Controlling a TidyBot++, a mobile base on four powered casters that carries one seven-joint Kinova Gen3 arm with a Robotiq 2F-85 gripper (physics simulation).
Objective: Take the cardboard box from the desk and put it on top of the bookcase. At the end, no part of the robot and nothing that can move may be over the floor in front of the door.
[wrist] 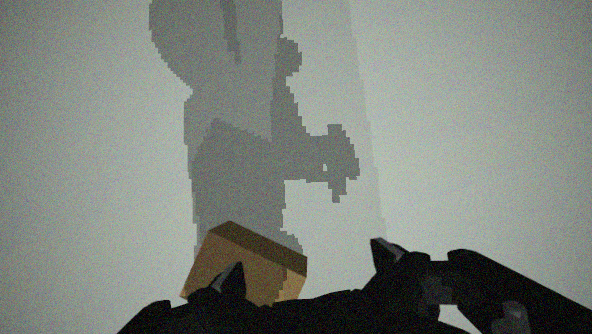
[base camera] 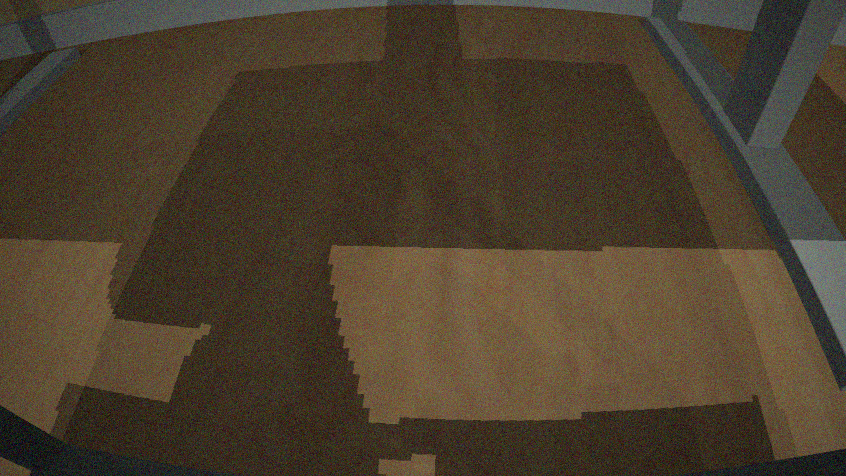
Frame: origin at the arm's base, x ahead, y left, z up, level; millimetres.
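Where they show: gripper, fingertip midpoint: (wrist: pixel 308 264).
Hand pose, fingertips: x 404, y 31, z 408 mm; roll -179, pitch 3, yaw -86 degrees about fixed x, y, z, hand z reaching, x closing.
Note:
After its pixels a point has its place.
The brown cardboard box (wrist: pixel 267 277) {x 384, y 67, z 374 mm} shows at the bottom of the wrist view, left of the middle, turned at an angle, with pale surface around its upper part. My gripper (wrist: pixel 308 264) {x 404, y 31, z 408 mm} is open and empty. Its left fingertip overlaps the box in the picture, and its right fingertip stands to the right of the box. The black gripper body hides the box's lower part, and I cannot tell whether the left finger touches it. The desk and the bookcase cannot be made out for certain.
In the base camera view, a wooden floor (base camera: pixel 532 331) {x 305, y -62, z -396 mm} carries broad dark shadows. A grey slanting post (base camera: pixel 789 76) {x 533, y -381, z -267 mm} stands on a grey rail (base camera: pixel 780 177) at the right. Another grey rail (base camera: pixel 38 82) shows at the upper left. Arm-shaped shadows lie on the pale surface (wrist: pixel 100 150) {x 515, y 259, z 324 mm}.

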